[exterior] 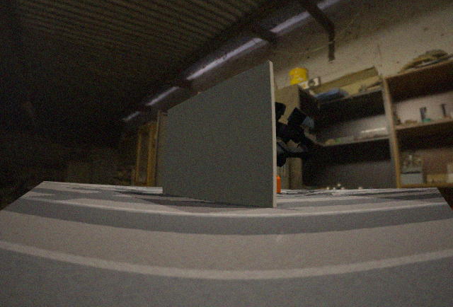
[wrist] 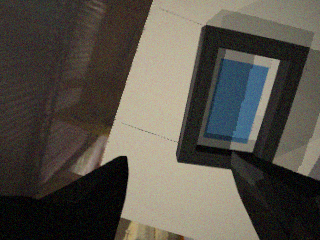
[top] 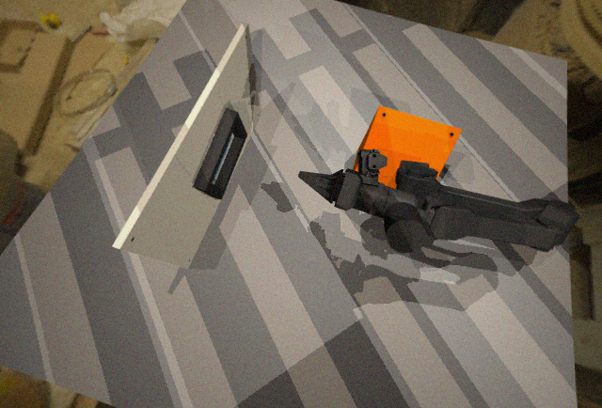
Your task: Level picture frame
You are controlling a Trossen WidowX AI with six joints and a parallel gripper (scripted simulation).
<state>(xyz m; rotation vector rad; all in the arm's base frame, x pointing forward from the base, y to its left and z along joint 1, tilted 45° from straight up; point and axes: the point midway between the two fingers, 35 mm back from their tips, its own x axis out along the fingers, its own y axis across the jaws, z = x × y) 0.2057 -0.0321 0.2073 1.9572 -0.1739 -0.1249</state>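
The picture frame lies 180 mm ahead of my gripper tip, 40 mm to the right of it and 90 mm below it. Round my gripper tip: grey wall panel: 190 mm ahead, 40 mm to the right, 90 mm below.
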